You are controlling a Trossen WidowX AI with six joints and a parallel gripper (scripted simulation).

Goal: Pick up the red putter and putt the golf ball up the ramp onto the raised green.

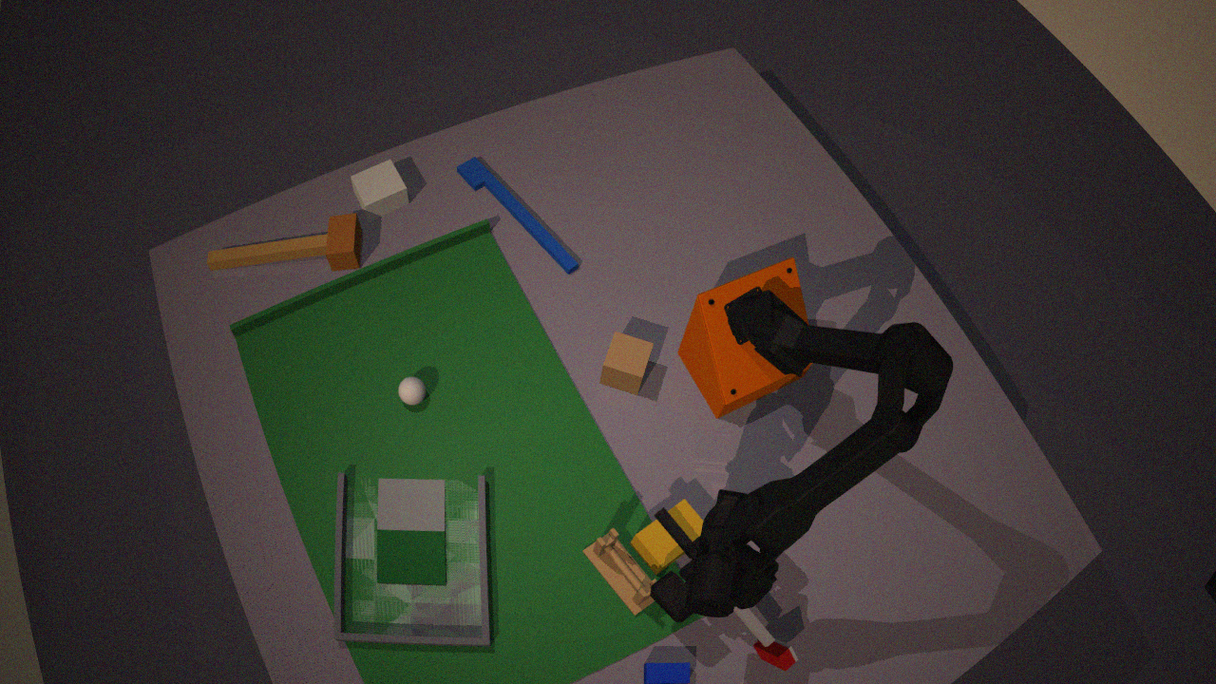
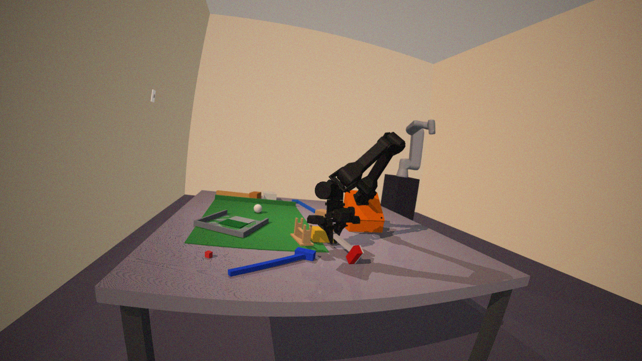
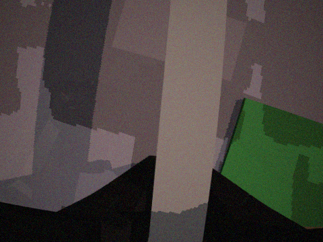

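Now: the red putter 10 mm behind my gripper tip, 30 mm to the left of it and 30 mm above it. Round my gripper tip: blue putter 220 mm ahead, 130 mm to the left, 10 mm below; wooden rack 90 mm ahead, 80 mm to the right, 20 mm above; yellow block 10 mm ahead, 90 mm to the right, 10 mm above.
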